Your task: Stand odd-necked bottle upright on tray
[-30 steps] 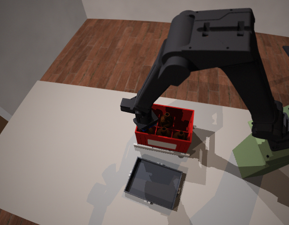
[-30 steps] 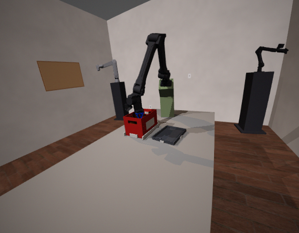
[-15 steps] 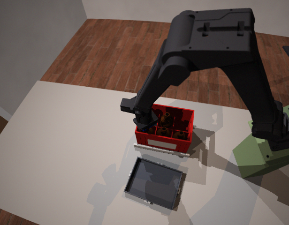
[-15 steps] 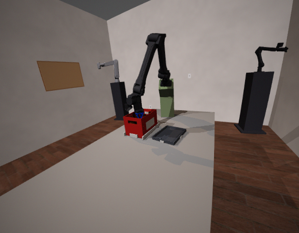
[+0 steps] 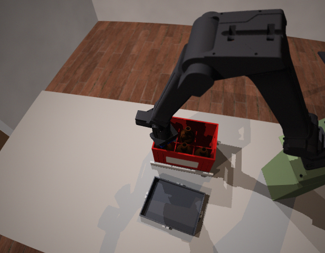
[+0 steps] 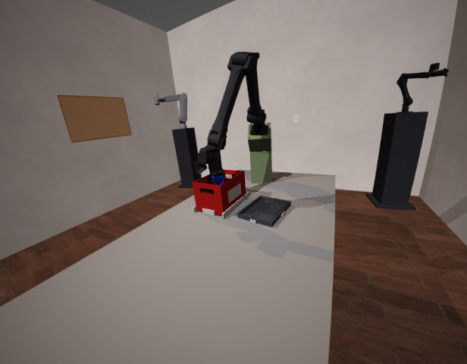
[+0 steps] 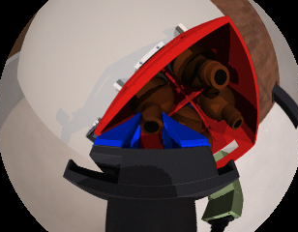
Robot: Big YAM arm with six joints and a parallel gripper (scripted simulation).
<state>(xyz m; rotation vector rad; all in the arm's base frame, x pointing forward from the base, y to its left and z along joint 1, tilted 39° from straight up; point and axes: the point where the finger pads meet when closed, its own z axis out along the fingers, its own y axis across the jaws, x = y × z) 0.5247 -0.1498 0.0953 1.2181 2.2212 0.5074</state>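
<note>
The brown bottle lies 60 mm below my hand. Round my hand: dark grey tray 240 mm to the left, 140 mm below, 40 mm behind; then crate 100 mm behind, 70 mm below, 30 mm to the right.
</note>
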